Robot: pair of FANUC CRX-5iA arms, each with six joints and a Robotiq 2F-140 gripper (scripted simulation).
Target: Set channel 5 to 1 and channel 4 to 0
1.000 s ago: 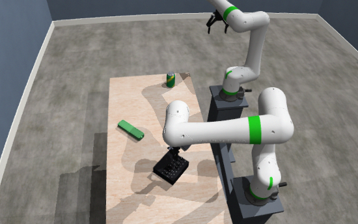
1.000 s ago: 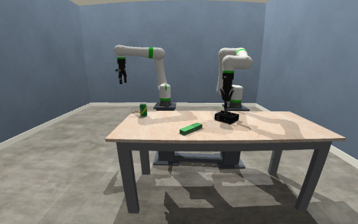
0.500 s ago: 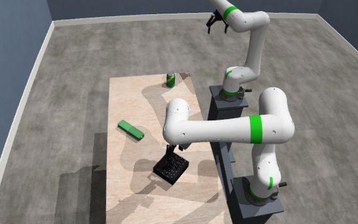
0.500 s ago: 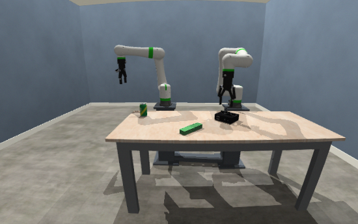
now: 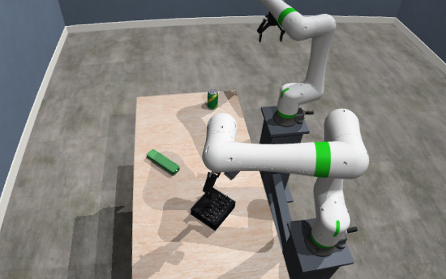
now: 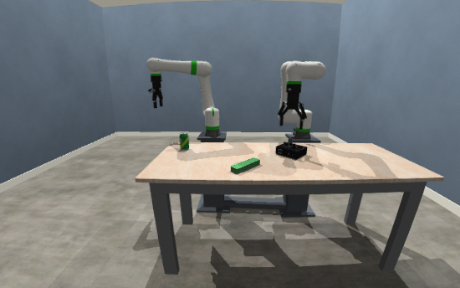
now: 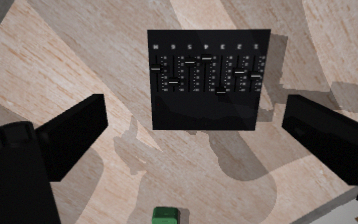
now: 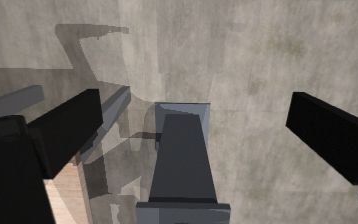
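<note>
The channel 6 fader lies 1 cm behind my left hand, 2 cm to the right of it and 13 cm below it. Round my left hand: channel 4 fader 1 cm behind, 4 cm to the left, 13 cm below; then channel 3 fader 4 cm ahead, 2 cm to the left, 13 cm below; then channel 5 fader 2 cm behind, 2 cm to the left, 13 cm below.
</note>
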